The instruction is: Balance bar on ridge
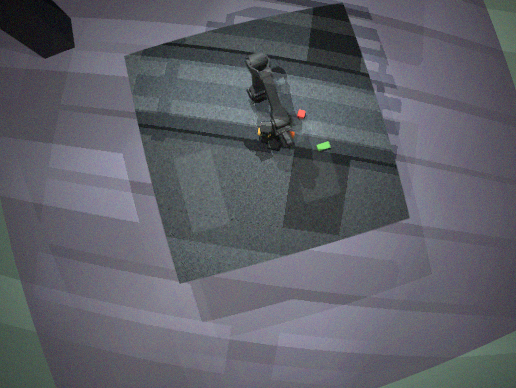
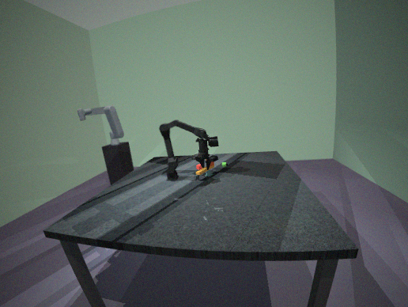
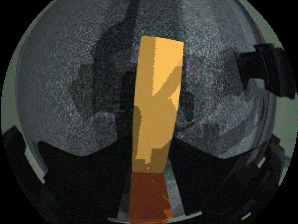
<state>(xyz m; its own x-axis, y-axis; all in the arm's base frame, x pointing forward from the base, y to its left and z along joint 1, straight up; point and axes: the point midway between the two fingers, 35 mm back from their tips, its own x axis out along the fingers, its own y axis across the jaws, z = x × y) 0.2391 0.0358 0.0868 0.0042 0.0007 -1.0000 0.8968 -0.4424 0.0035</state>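
My gripper tip is 3 cm to the right of the ridge, 1 cm short of it and 1 cm above it. Round my gripper tip: green block 23 cm to the left, 11 cm ahead, 4 cm below; red cube 17 cm to the left, 8 cm behind, 4 cm below.
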